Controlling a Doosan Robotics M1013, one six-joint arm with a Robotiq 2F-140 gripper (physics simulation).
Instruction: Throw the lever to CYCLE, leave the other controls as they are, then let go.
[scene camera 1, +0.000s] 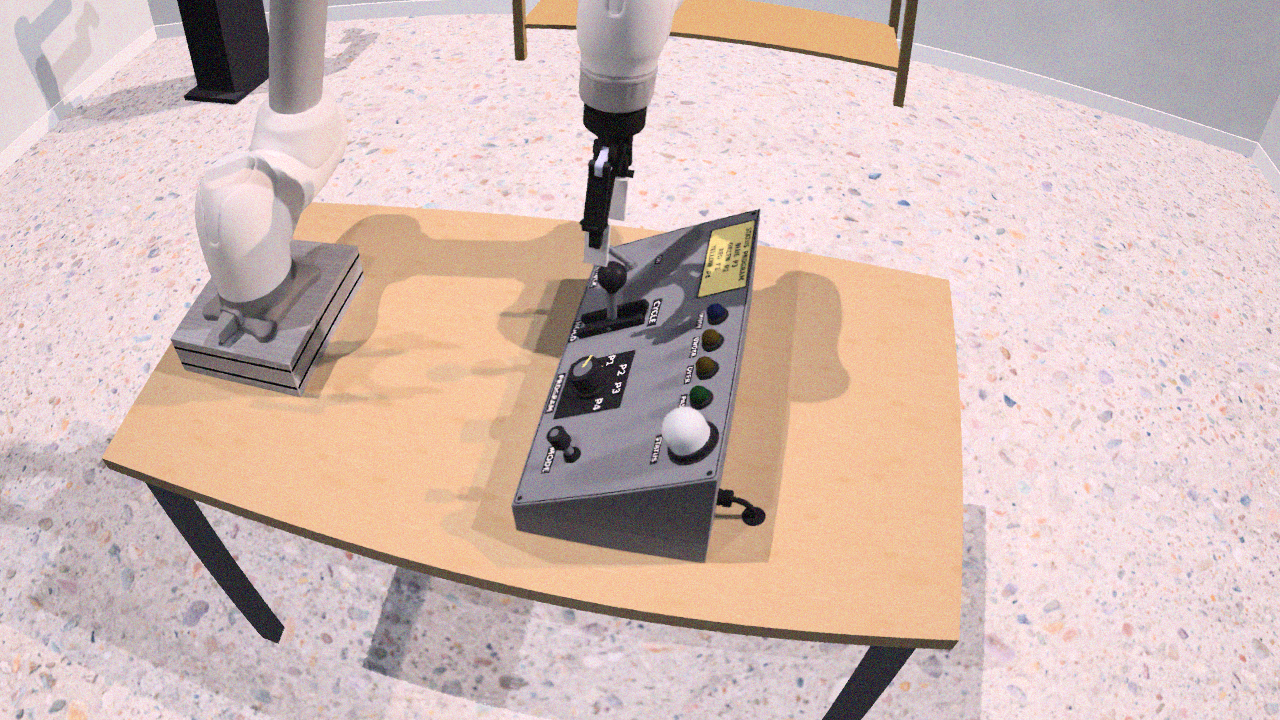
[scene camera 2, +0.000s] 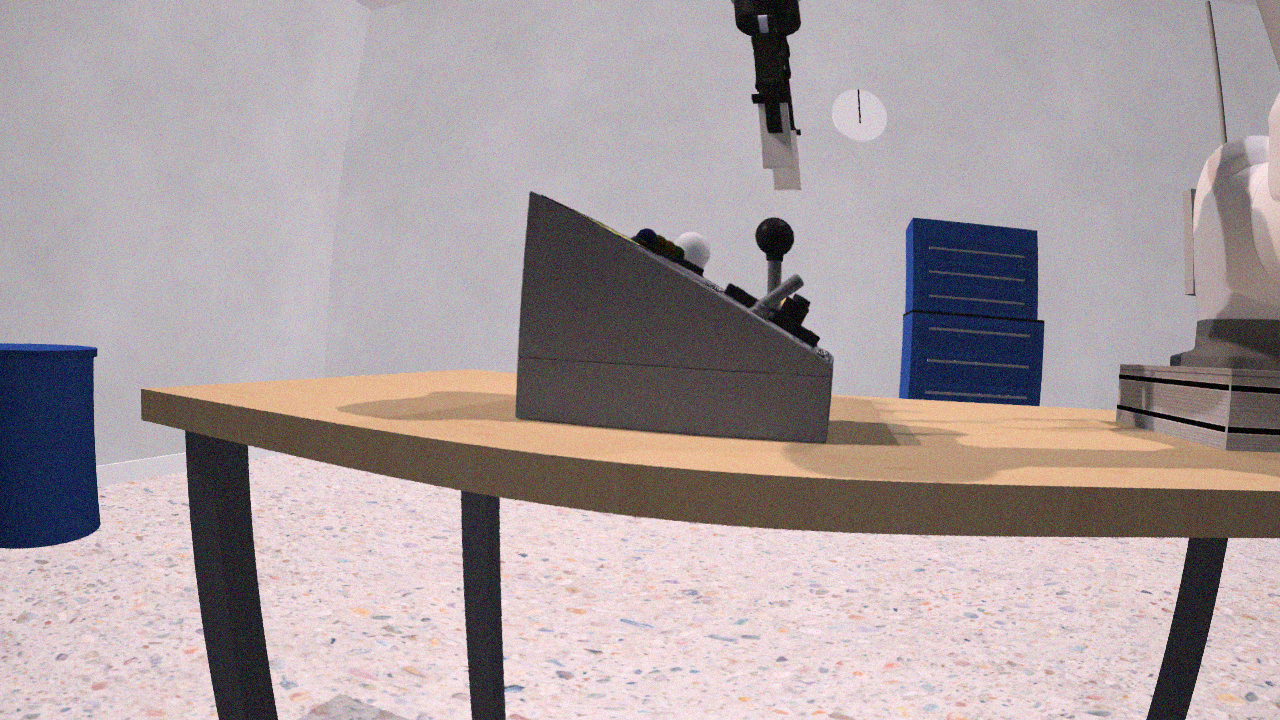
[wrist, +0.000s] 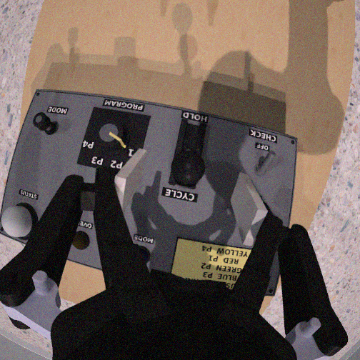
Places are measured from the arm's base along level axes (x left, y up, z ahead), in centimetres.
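Pixels of known places: gripper, fingertip midpoint: (scene camera 1: 605, 239) (scene camera 2: 783, 179); arm's base, origin of the base link: (scene camera 1: 260, 295) (scene camera 2: 1254, 370).
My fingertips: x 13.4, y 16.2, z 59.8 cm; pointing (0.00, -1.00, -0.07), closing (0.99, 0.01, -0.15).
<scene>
Ahead of a thing's pixels: the offset from my fingertips to its top centre. "spot": to the spot under its first point.
The grey control panel (scene camera 1: 662, 358) (scene camera 2: 671, 358) (wrist: 65, 150) stands on the table. Its lever has a black ball knob {dx +0.1, dy -4.2, dz +0.8 cm} (scene camera 1: 612, 276) (scene camera 2: 774, 236) (wrist: 188, 168). In the wrist view the knob lies over the CYCLE end of the slot, away from HOLD. In scene camera 2 the lever's stem is nearly upright, leaning up-slope against the panel face. My gripper (scene camera 1: 608, 228) (scene camera 2: 781, 177) (wrist: 189, 175) is open and empty, above the knob and apart from it, with the fingers wide to either side in the wrist view.
Beside the lever are the PROGRAM dial {dx -11.8, dy -10.8, dz +2.3 cm} (scene camera 1: 588, 373) (wrist: 109, 132), pointing near P1, and the CHECK toggle {dx +11.7, dy -11.1, dz -2.8 cm} (scene camera 2: 780, 293) (wrist: 265, 161) near OFF. The MODE switch {dx -23.6, dy -10.2, dz +4.4 cm} (scene camera 1: 559, 437) (wrist: 45, 122), several buttons and the white STATUS dome {spot: dx -23.7, dy -3.1, dz +19.3 cm} (scene camera 1: 686, 431) (scene camera 2: 692, 248) (wrist: 17, 220) are also on the panel.
</scene>
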